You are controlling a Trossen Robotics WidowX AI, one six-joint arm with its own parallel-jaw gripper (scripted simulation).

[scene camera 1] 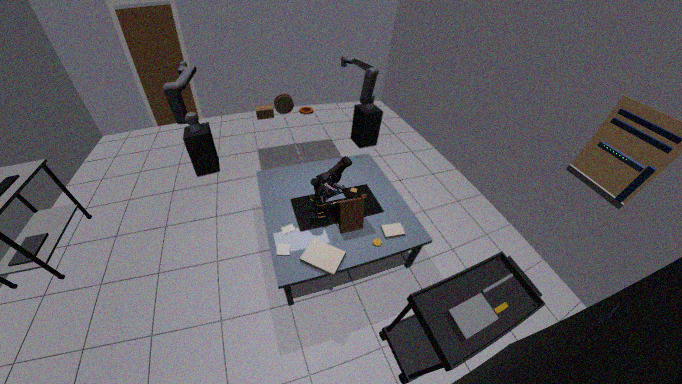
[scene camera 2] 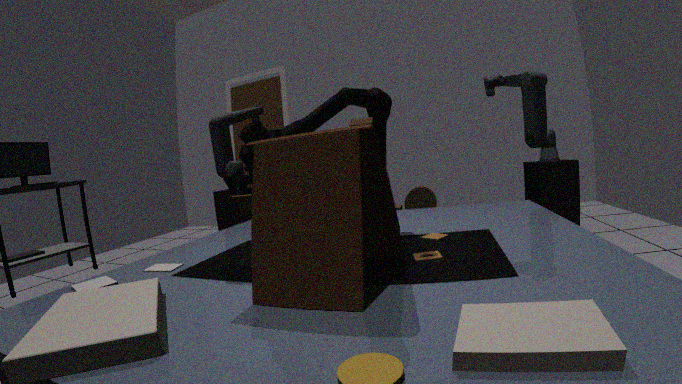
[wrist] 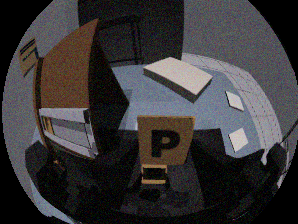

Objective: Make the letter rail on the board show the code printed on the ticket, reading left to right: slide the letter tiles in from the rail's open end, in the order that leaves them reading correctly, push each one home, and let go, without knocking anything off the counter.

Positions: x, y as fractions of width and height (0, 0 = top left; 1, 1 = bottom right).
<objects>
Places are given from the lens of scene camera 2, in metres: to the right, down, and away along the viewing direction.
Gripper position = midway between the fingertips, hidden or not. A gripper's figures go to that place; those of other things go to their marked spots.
my gripper (scene camera 2: 0.36, 0.53): -0.22, 0.03, 0.76
cream block (scene camera 2: 0.84, 0.87): 0.25, 0.15, 0.28
brown board (scene camera 2: 0.47, 0.52): -0.03, 0.01, 0.55
The marked spots on the brown board and the cream block are 0.41 m apart.
</objects>
